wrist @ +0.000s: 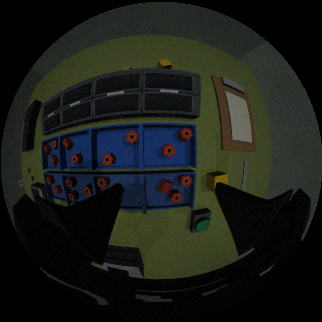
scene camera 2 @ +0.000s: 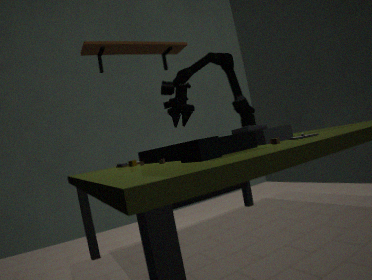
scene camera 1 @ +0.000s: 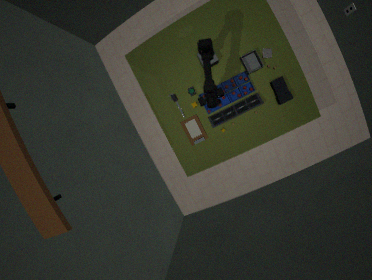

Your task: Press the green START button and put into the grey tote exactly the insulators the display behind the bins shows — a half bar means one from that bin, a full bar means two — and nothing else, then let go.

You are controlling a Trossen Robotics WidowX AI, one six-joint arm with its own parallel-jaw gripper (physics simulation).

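Seen in the pictures: gripper, fingertip midpoint: (wrist: 170,188) (scene camera 2: 179,126); arm's base, link origin: (wrist: 118,271) (scene camera 2: 249,126).
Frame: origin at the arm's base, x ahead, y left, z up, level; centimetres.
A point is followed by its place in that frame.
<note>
My gripper (scene camera 1: 212,100) @(z 6.3, x 34.3, y -8.4 cm) (scene camera 2: 180,125) @(z 6.3, x 34.3, y -8.4 cm) (wrist: 170,188) @(z 6.3, x 34.3, y -8.4 cm) is open and empty, high above the right end of the blue bins (wrist: 118,142) @(z -7.8, x 38.0, y 0.6 cm), fingers pointing down. The bins form two rows of compartments holding red hexagonal insulators, some upright (wrist: 169,150) @(z -5.3, x 37.8, y -9.9 cm) and some on their side (wrist: 165,186) @(z -5.5, x 30.7, y -10.3 cm). The green button (scene camera 1: 192,91) @(z -4.5, x 21.6, y -21.1 cm) (wrist: 202,225) @(z -4.3, x 21.1, y -21.4 cm) sits on a dark housing, near the bins' right end in the wrist view. The display (scene camera 1: 236,110) (wrist: 117,105) behind the bins has dark panels; I can make out no bars. The grey tote (scene camera 1: 252,62) @(z -7.8, x 13.6, y 33.2 cm) stands past the bins' other end; the left finger partly hides it in the wrist view.
A yellow block (scene camera 1: 194,105) @(z -4.5, x 33.3, y -23.0 cm) (wrist: 217,181) @(z -4.4, x 33.0, y -21.7 cm) lies between the button and the clipboard (scene camera 1: 185,128) @(z -7.8, x 49.9, y -37.1 cm) (wrist: 223,135) @(z -7.8, x 44.3, y -23.8 cm). Another yellow block (scene camera 1: 223,130) @(z -5.7, x 60.8, y -5.7 cm) (wrist: 165,64) @(z -5.8, x 59.6, y -6.0 cm) lies behind the display. A black box (scene camera 1: 281,90) @(z -3.1, x 42.4, y 47.9 cm) (wrist: 32,126) @(z -6.2, x 41.9, y 43.3 cm) stands past the display's far end. A thin tool (wrist: 244,174) @(z -8.0, x 35.1, y -35.8 cm) lies near the clipboard.
</note>
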